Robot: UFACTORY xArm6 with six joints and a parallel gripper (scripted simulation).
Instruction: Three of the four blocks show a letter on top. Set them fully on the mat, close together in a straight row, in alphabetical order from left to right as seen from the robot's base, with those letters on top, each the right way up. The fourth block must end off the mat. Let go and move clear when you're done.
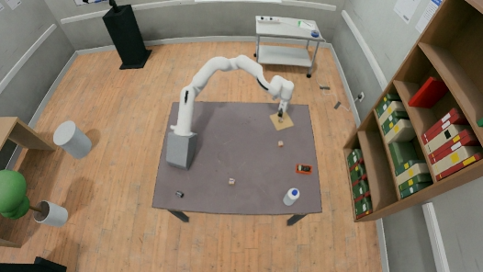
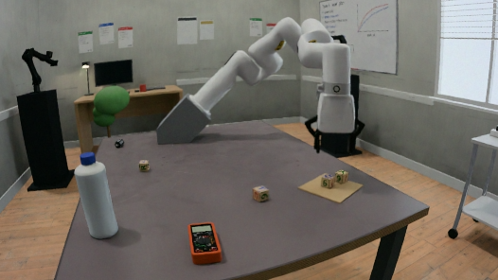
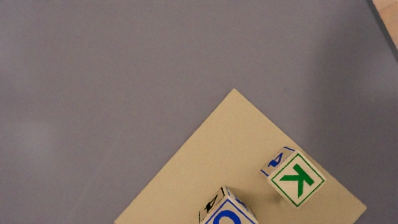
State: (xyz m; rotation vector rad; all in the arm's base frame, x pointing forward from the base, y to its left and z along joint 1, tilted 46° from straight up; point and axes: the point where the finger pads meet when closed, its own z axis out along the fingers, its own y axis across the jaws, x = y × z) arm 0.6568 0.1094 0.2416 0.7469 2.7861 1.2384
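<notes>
The tan mat is 1 cm ahead of my hand and 11 cm below it. Also, from my hand: black object: 66 cm behind, 62 cm to the right, 10 cm below; white bottle: 5 cm ahead, 61 cm to the right, 2 cm below.
</notes>
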